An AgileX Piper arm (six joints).
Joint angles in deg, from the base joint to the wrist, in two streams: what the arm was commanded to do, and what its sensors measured. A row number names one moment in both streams.
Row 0, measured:
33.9 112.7 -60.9 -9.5 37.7 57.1
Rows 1 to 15, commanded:
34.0 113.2 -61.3 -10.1 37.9 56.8
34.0 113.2 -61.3 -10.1 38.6 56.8
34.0 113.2 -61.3 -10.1 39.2 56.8
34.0 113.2 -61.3 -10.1 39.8 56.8
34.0 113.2 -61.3 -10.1 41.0 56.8
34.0 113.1 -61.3 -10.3 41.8 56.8
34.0 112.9 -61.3 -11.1 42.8 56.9
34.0 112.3 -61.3 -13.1 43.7 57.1
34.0 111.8 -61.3 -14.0 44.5 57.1
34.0 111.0 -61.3 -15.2 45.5 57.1
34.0 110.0 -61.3 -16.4 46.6 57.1
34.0 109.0 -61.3 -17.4 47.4 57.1
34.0 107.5 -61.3 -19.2 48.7 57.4
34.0 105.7 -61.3 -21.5 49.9 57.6
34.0 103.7 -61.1 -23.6 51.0 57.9
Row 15, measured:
33.9 110.0 -61.3 -16.4 46.5 57.2
